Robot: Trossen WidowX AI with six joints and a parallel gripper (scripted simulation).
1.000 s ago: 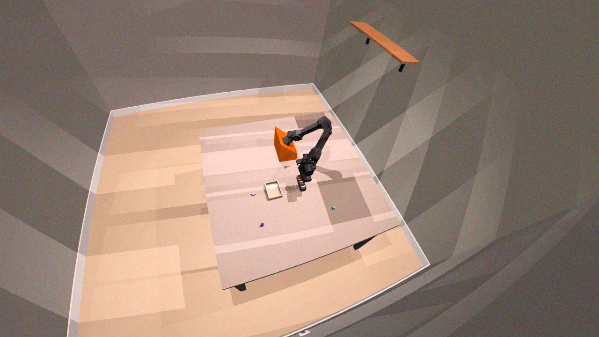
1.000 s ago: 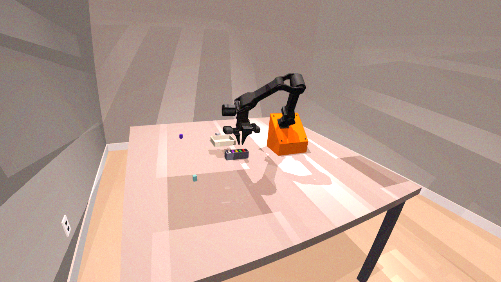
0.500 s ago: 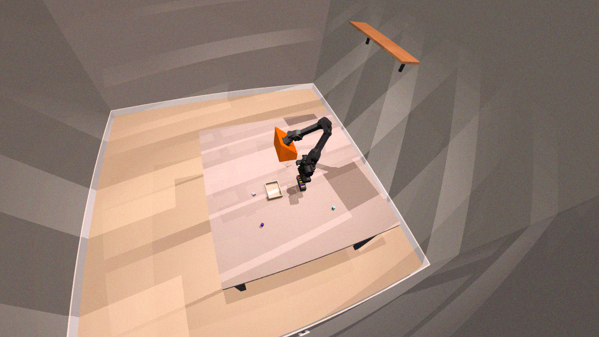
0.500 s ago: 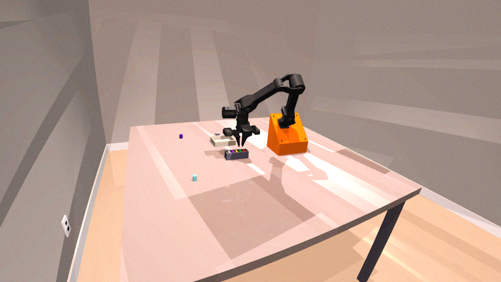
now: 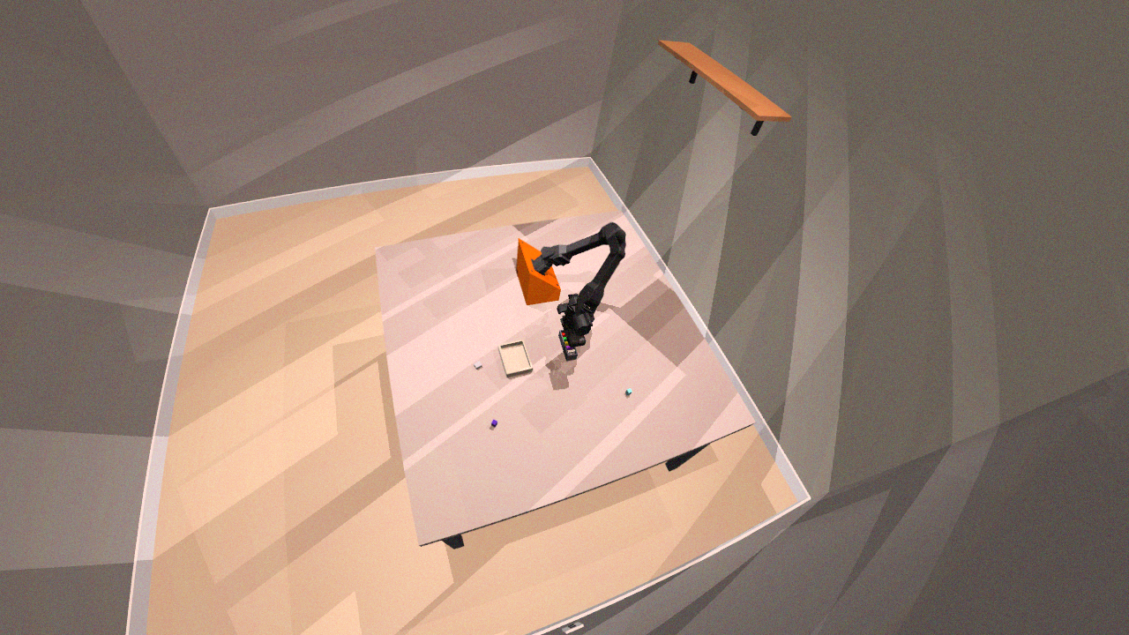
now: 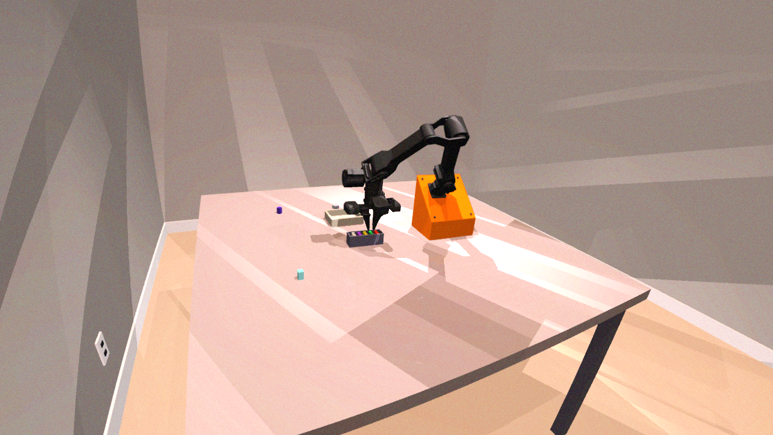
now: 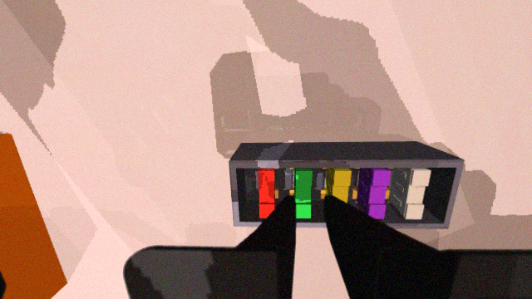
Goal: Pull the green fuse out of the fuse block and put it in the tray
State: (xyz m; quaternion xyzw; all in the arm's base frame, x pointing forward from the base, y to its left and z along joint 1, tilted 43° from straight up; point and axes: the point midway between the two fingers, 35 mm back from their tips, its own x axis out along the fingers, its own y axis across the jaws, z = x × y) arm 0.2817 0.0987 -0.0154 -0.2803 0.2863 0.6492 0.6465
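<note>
Right now the green fuse is 20 mm below my gripper tip. From my gripper tip the other things lie so: purple fuse 40 mm ahead, 20 mm below; then yellow fuse 20 mm ahead, 20 mm below; then red fuse 20 mm behind, 20 mm below.
</note>
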